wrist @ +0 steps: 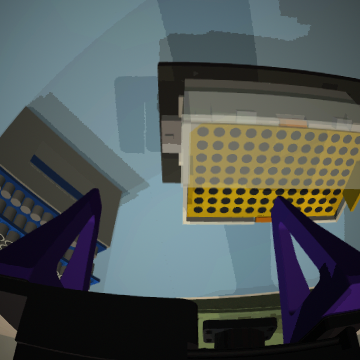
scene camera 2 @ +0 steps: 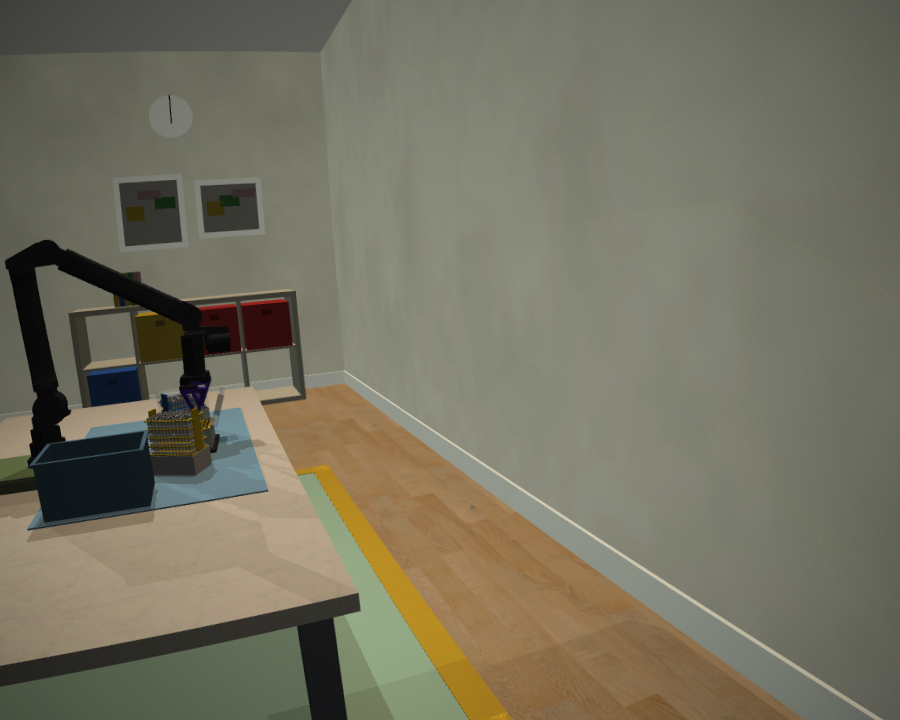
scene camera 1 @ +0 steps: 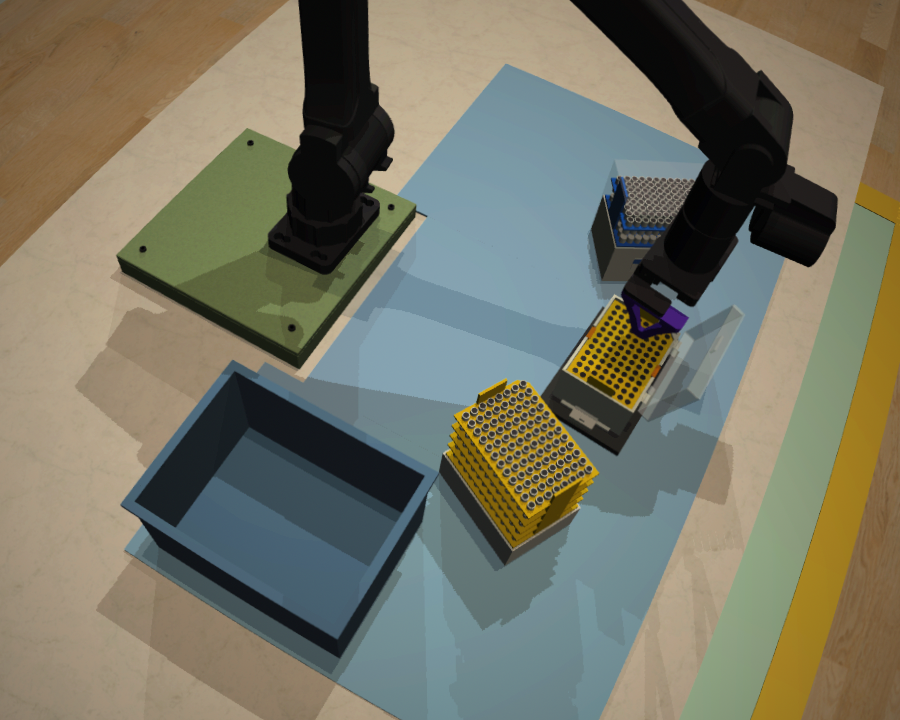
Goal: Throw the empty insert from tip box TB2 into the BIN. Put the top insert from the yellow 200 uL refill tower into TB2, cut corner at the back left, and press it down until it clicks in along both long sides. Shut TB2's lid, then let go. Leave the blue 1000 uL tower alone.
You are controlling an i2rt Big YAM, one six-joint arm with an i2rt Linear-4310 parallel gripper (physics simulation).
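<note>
My gripper (scene camera 1: 651, 328) (scene camera 2: 195, 394) (wrist: 187, 200) is open and empty above the back end of tip box TB2 (scene camera 1: 592, 405). In the wrist view the right fingertip overlaps TB2's near long edge; the left finger overlaps the blue tower. The yellow empty insert (scene camera 1: 617, 358) (wrist: 265, 201) sits in TB2, its holes without tips. TB2's clear lid (scene camera 1: 714, 356) (wrist: 270, 103) stands open; in the wrist view it overlaps part of the insert. The yellow refill tower (scene camera 1: 525, 450) (scene camera 2: 174, 436) stands beside TB2, its top insert full of tips. The BIN (scene camera 1: 240, 589) (scene camera 2: 93, 480) holds no insert.
The blue 1000 uL tower (scene camera 1: 653, 202) (wrist: 30, 210) stands behind TB2, close to the arm's wrist and partly hidden by it. The arm's base stands on a green board (scene camera 1: 202, 187). The towers, TB2 and the BIN stand on a blue mat (scene camera 1: 480, 150).
</note>
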